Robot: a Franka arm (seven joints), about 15 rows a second.
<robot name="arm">
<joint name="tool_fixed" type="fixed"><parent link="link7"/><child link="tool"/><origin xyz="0 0 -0.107" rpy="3.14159 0 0"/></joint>
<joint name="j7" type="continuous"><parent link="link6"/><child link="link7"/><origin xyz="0.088 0 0" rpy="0 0 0"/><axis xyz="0 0 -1"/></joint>
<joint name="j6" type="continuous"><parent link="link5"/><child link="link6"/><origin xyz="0 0 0" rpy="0 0 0"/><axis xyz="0 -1 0"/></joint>
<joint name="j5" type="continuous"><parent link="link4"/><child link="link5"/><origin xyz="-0.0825 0 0.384" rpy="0 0 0"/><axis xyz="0 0 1"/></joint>
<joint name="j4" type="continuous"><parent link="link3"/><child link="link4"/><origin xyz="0.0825 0 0" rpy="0 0 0"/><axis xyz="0 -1 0"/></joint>
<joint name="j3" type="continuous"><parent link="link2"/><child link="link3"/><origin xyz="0 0 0.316" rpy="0 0 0"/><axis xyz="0 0 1"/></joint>
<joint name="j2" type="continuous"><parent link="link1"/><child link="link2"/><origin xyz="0 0 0" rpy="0 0 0"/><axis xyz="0 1 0"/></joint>
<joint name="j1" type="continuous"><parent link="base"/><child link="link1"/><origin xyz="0 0 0.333" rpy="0 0 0"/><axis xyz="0 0 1"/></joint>
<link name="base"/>
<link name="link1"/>
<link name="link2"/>
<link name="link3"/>
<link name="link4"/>
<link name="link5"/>
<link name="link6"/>
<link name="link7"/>
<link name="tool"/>
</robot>
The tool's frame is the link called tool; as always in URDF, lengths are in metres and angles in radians. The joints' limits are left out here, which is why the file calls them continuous.
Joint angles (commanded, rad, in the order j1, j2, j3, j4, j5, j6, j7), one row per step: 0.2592 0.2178 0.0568 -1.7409 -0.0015 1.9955 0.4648; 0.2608 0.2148 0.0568 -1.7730 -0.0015 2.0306 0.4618; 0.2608 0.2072 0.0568 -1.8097 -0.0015 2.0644 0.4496; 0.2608 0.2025 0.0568 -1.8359 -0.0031 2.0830 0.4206; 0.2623 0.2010 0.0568 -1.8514 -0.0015 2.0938 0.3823; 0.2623 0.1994 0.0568 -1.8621 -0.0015 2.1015 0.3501; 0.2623 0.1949 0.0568 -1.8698 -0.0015 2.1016 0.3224; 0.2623 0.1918 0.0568 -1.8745 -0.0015 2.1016 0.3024; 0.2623 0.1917 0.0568 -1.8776 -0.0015 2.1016 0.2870; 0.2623 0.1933 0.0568 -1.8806 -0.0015 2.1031 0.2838; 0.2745 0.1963 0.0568 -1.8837 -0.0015 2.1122 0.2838; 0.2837 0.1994 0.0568 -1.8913 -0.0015 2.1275 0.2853; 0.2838 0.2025 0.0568 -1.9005 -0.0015 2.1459 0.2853; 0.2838 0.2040 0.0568 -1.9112 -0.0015 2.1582 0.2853; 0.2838 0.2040 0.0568 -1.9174 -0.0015 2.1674 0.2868; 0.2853 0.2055 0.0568 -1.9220 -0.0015 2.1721 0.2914
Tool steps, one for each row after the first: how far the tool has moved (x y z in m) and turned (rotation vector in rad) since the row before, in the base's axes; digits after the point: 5 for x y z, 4 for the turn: -0.00266 0.00037 -0.01023 0.0016 -0.0058 0.0046; -0.00408 -0.00110 -0.00961 0.0006 -0.0049 0.0123; -0.00356 -0.00109 -0.00778 -0.0037 0.0016 0.0298; -0.00242 0.00035 -0.00539 -0.0012 0.0026 0.0391; -0.00152 -0.00044 -0.00334 -0.0017 0.0006 0.0322; -0.00191 -0.00056 -0.00085 -0.0021 0.0023 0.0278; -0.00120 -0.00036 -0.00031 -0.0013 0.0011 0.0200; -0.00064 -0.00019 -0.00139 -0.0014 0.0025 0.0154; -0.00035 -0.00011 -0.00224 -0.0010 0.0029 0.0032; -0.00188 0.00720 -0.00244 0.0011 -0.0028 0.0121; -0.00171 0.00536 -0.00403 0.0017 -0.0043 0.0076; 0.00002 0.00009 -0.00447 0.0022 -0.0057 0.0000; -0.00104 -0.00032 -0.00474 0.0001 -0.0001 0.0000; -0.00047 -0.00014 -0.00202 0.0011 -0.0028 -0.0015; -0.00079 0.00071 -0.00260 -0.0002 0.0015 -0.0031
